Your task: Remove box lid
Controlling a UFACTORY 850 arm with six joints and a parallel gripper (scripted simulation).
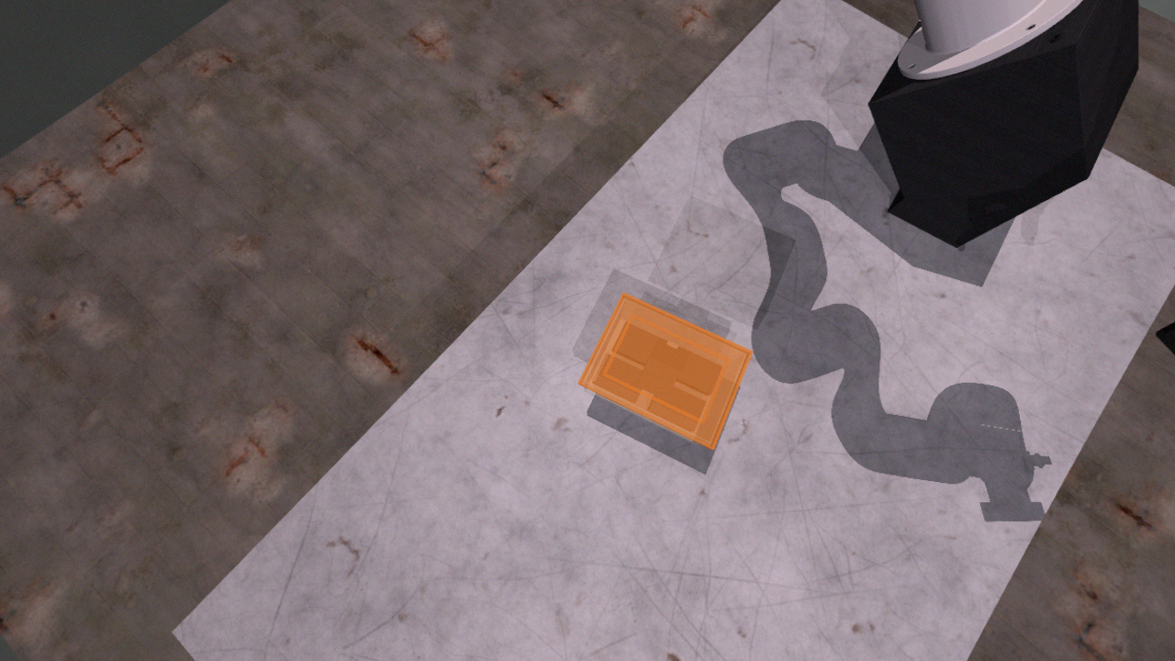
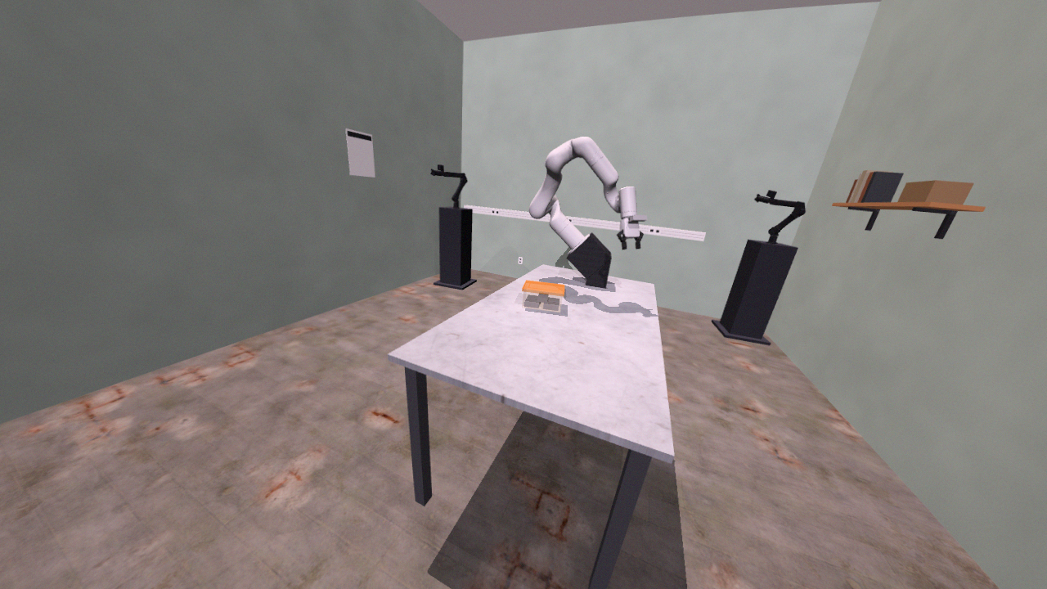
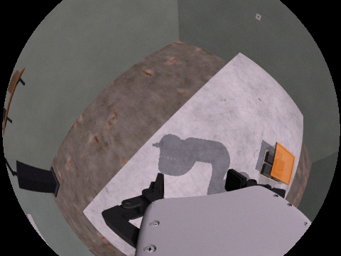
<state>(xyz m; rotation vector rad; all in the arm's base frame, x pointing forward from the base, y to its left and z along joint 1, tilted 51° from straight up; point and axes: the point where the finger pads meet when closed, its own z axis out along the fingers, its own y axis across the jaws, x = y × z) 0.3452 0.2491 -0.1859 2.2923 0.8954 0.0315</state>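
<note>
My gripper is now 400 mm to the left of the orange lid, 260 mm short of it and 220 mm above it. Round my hand: box (400 mm to the right, 270 mm below, 260 mm ahead).
</note>
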